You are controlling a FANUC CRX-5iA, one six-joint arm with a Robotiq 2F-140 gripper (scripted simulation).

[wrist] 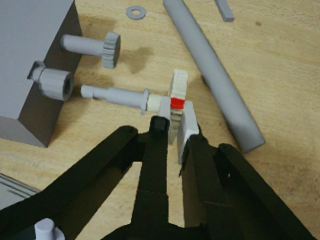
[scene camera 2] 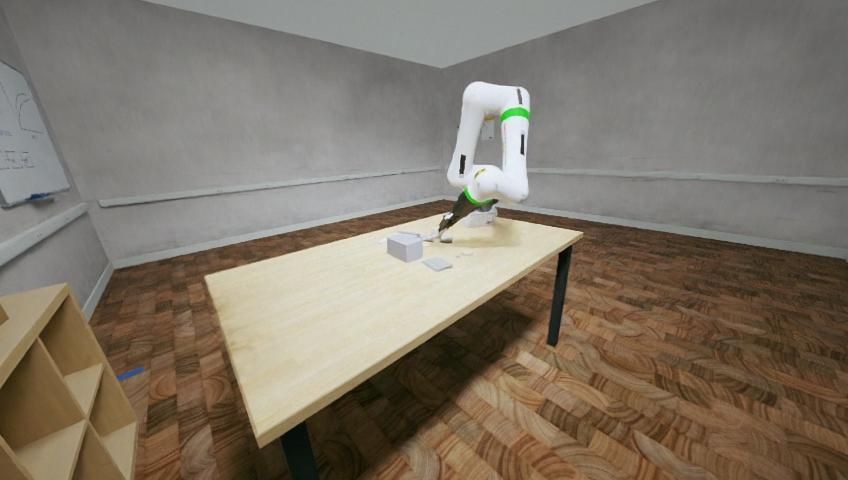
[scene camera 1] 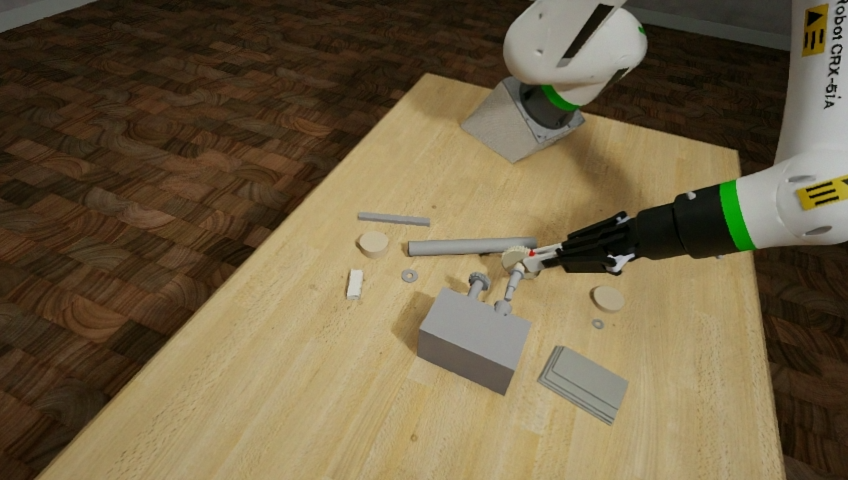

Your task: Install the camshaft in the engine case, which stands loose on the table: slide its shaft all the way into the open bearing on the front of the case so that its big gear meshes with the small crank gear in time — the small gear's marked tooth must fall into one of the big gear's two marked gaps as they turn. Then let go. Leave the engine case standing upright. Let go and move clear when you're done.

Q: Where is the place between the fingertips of the gripper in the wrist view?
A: At 173, 112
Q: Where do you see a grey engine case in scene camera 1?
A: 481, 343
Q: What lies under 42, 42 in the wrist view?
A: A grey engine case.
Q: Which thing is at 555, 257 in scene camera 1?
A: The gripper.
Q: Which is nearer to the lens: the grey plate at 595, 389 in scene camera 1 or the tan disc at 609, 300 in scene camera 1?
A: The grey plate.
